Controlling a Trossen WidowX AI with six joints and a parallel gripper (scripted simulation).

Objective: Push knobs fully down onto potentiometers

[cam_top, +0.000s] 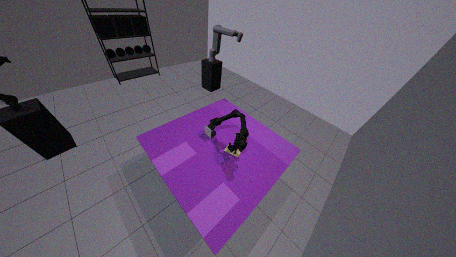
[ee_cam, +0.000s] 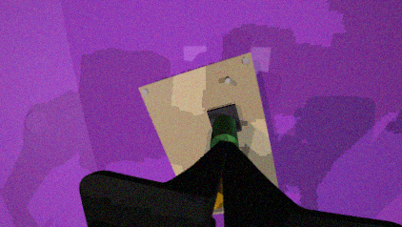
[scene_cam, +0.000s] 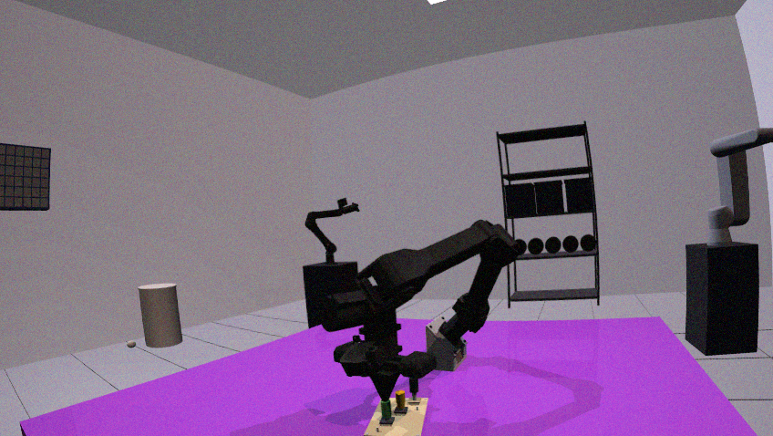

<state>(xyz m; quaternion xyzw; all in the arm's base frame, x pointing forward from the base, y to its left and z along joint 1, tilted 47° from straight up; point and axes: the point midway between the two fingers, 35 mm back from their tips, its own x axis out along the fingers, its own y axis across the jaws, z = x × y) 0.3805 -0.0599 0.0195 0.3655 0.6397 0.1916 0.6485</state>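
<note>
Right now the green knob is 2 cm below my gripper tip. The rest, counted from my gripper tip: orange knob: 4 cm behind, 2 cm below, 1 cm to the left.
</note>
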